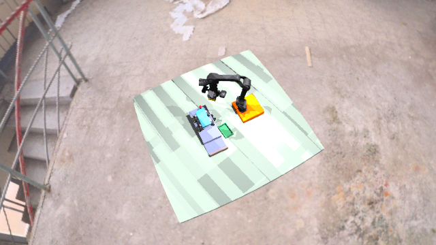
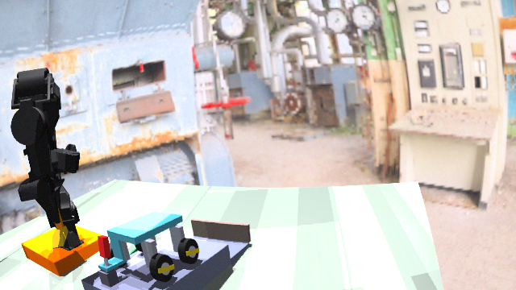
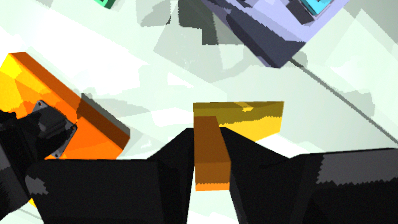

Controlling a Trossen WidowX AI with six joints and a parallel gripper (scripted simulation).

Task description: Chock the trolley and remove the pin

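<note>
Now: gripper tip 2 cm to the left of the yellow chock, 1 cm short of it and 1 cm above it. From my gripper tip the other things lie so: red-headed stop pin 13 cm ahead, 5 cm below, 1 cm to the right; trolley 16 cm ahead, 9 cm to the left, 6 cm below; grey-blue ramp 16 cm ahead, 13 cm below, 9 cm to the left.
</note>
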